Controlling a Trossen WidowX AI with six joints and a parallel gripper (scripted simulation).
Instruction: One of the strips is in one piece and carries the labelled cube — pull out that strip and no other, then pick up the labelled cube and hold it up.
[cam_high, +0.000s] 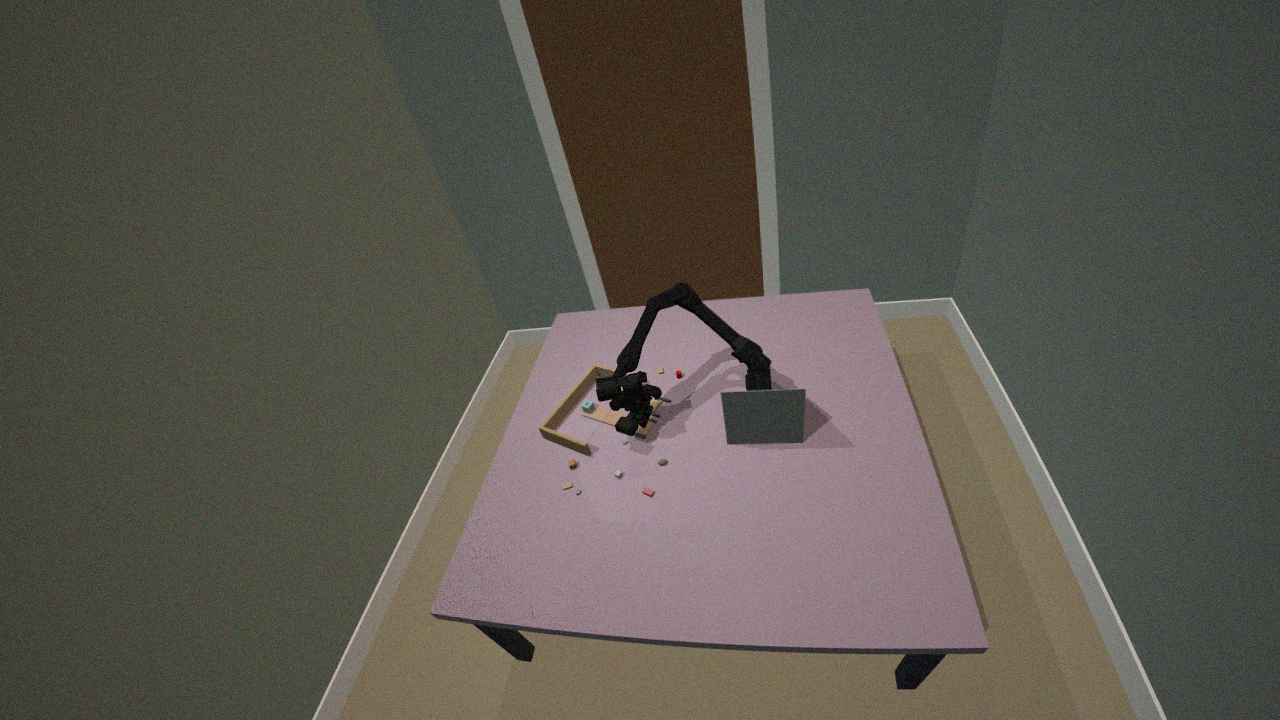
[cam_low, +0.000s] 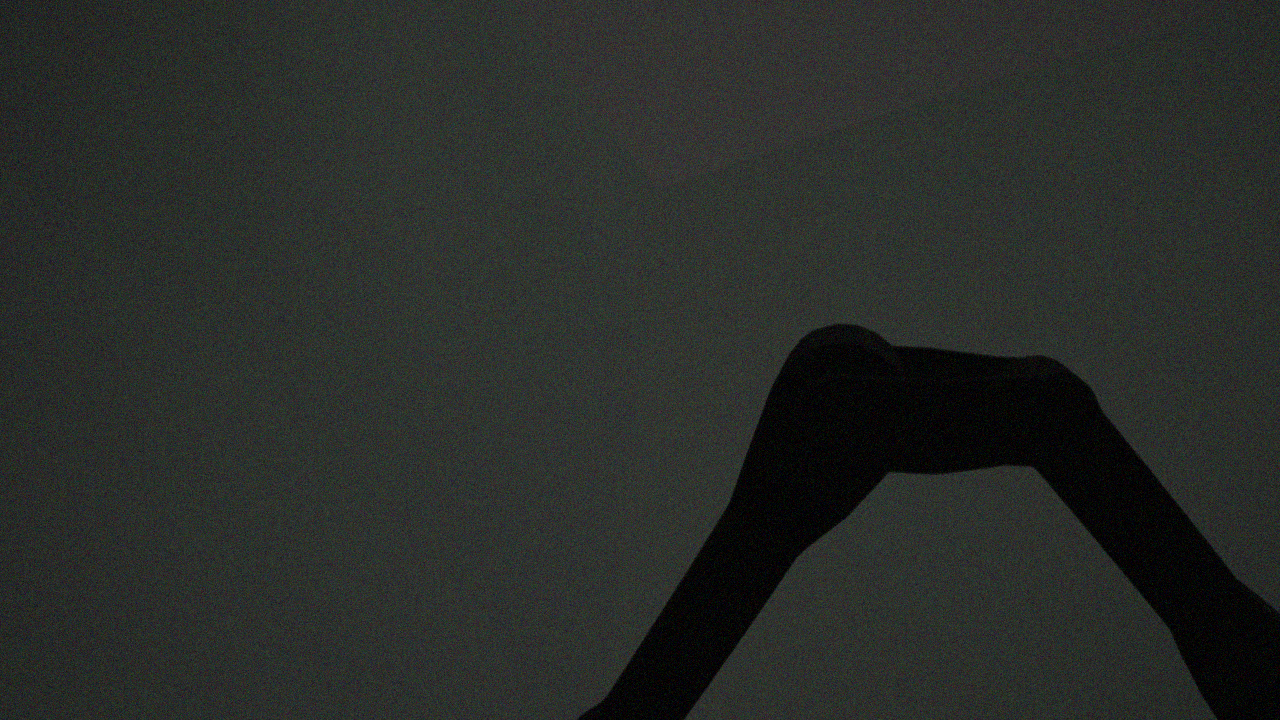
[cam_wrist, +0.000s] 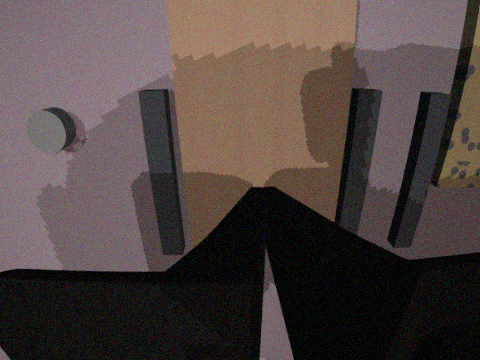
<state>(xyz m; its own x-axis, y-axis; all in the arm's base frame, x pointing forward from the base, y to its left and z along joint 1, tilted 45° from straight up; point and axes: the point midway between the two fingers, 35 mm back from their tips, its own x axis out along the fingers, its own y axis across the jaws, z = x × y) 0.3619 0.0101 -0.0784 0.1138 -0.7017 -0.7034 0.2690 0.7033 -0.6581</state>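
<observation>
My gripper tip is now 10 cm short of the strip and 3 cm to the left of it.
</observation>
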